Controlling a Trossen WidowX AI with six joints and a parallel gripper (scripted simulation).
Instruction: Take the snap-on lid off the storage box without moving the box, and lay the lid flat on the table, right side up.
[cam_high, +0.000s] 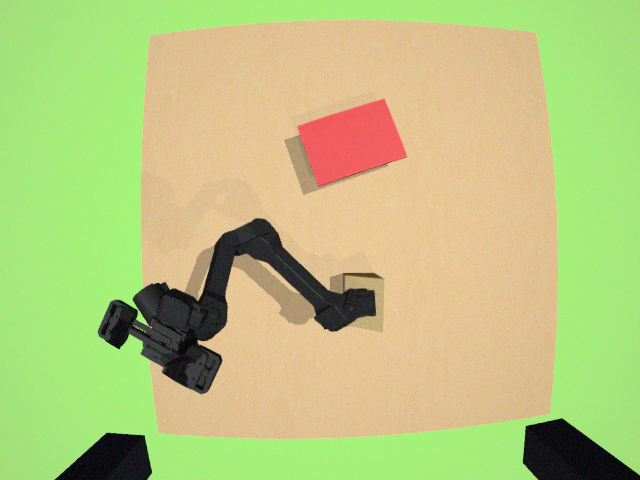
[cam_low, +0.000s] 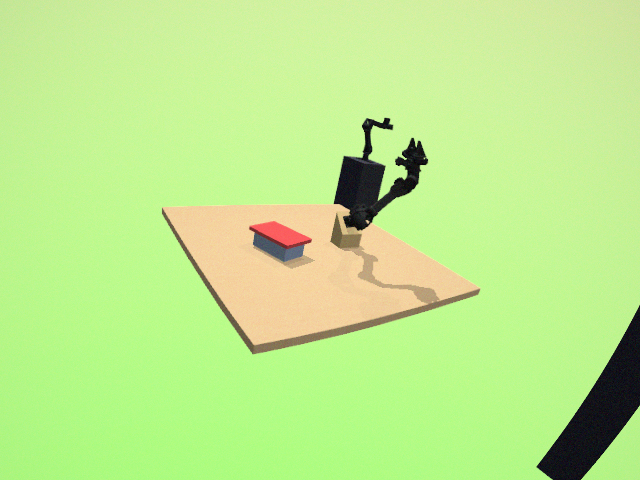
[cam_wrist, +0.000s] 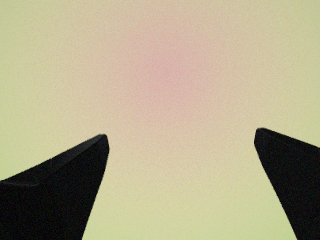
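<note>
The lid lies 570 mm below my gripper tip, 380 mm ahead of it and 340 mm to the right of it. The rest, counted from my gripper tip: storage box 610 mm below, 380 mm ahead, 340 mm to the right.
</note>
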